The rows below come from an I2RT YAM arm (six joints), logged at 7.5 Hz.
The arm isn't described. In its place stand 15 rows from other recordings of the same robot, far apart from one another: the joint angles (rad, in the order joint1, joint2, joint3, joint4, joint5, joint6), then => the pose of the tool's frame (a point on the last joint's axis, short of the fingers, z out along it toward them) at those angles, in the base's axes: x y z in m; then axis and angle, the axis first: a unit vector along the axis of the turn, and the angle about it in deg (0 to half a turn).
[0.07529, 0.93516, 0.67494, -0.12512, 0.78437, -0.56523] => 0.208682 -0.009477 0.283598 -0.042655 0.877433 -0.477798 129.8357
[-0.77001, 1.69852, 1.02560, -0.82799, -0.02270, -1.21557] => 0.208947 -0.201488 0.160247 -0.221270 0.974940 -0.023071 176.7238
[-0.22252, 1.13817, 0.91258, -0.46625, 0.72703, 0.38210] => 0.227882 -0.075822 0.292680 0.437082 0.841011 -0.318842 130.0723
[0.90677, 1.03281, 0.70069, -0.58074, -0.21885, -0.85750] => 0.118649 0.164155 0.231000 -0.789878 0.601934 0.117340 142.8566
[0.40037, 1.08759, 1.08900, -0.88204, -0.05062, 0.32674] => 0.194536 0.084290 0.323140 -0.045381 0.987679 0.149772 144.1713
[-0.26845, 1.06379, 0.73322, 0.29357, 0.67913, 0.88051] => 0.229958 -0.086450 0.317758 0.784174 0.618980 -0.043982 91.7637
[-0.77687, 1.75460, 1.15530, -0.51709, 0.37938, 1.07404] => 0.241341 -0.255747 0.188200 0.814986 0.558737 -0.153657 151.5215
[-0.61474, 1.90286, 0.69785, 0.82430, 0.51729, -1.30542] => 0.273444 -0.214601 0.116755 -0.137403 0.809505 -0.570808 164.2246
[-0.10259, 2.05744, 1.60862, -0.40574, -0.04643, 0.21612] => 0.459903 -0.045686 0.211964 0.149948 0.987698 0.044370 139.1941
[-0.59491, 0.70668, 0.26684, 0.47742, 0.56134, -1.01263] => 0.130598 -0.111256 0.238802 0.060627 0.737920 -0.672160 140.0076
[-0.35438, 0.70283, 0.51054, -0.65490, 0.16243, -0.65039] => 0.131899 -0.054941 0.214434 -0.113358 0.962699 -0.245685 148.3539
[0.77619, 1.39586, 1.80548, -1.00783, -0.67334, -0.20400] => 0.169290 0.197312 0.468735 -0.562670 0.705787 0.430426 140.1529
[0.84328, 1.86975, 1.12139, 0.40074, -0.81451, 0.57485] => 0.253755 0.323912 0.209522 -0.331956 0.727693 0.600223 158.2135
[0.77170, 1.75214, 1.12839, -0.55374, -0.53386, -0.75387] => 0.232220 0.251220 0.182118 -0.703171 0.659796 0.264989 158.5431
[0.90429, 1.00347, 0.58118, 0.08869, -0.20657, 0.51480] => 0.135864 0.184538 0.254819 -0.233247 0.848086 0.475758 134.9763
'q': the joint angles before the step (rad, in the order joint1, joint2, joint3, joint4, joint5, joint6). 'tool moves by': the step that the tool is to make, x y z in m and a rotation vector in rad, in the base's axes. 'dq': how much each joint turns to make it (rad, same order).
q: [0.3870, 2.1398, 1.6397, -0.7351, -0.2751, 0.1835]
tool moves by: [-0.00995, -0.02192, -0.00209, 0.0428, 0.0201, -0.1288]
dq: [-0.0401, -0.0718, -0.1247, 0.0783, -0.0141, 0.1035]
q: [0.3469, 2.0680, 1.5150, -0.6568, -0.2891, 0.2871]
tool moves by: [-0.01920, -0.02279, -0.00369, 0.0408, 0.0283, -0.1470]
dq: [-0.0378, -0.0949, -0.1601, 0.0874, -0.0048, 0.1243]
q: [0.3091, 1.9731, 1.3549, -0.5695, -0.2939, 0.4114]
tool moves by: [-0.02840, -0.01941, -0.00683, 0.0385, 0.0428, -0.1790]
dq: [-0.0258, -0.1099, -0.1850, 0.0928, 0.0130, 0.1673]
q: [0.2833, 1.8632, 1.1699, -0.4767, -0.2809, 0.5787]
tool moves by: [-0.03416, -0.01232, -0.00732, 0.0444, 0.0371, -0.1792]
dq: [-0.0047, -0.1198, -0.1897, 0.0968, 0.0219, 0.1879]
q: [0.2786, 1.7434, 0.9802, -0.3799, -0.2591, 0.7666]
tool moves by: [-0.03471, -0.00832, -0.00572, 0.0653, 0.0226, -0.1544]
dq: [0.0062, -0.1253, -0.1776, 0.0945, 0.0075, 0.1805]
